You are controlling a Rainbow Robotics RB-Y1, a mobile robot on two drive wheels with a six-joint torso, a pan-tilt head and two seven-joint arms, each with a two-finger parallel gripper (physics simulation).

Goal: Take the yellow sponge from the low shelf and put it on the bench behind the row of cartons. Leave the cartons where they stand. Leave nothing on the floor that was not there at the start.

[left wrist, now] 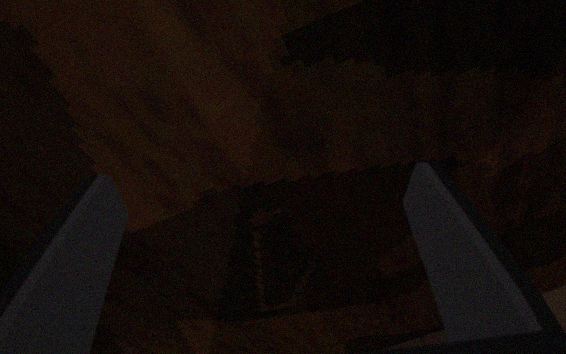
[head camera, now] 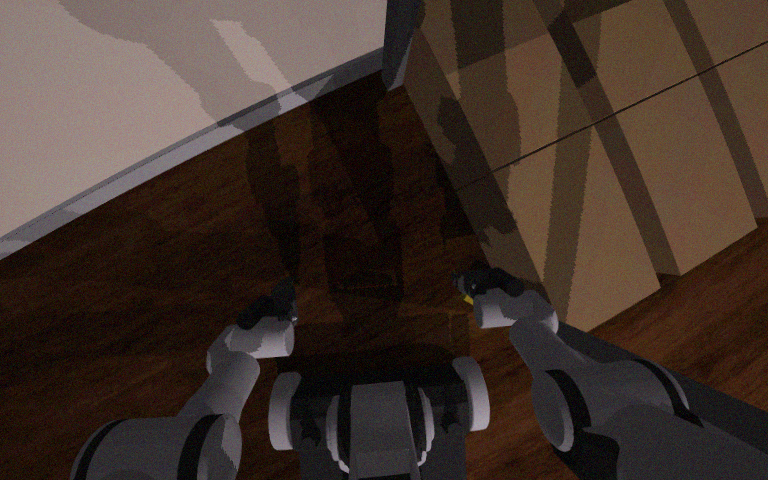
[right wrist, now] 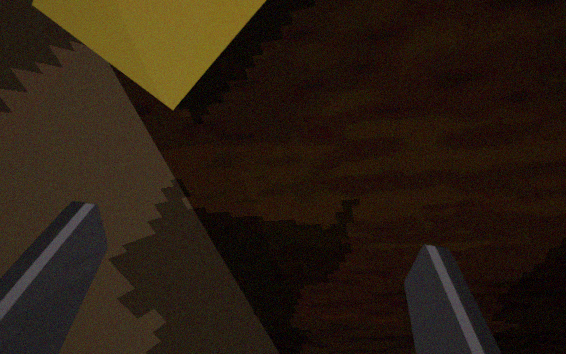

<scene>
The pictures show: my left gripper, my right gripper and a yellow sponge.
</scene>
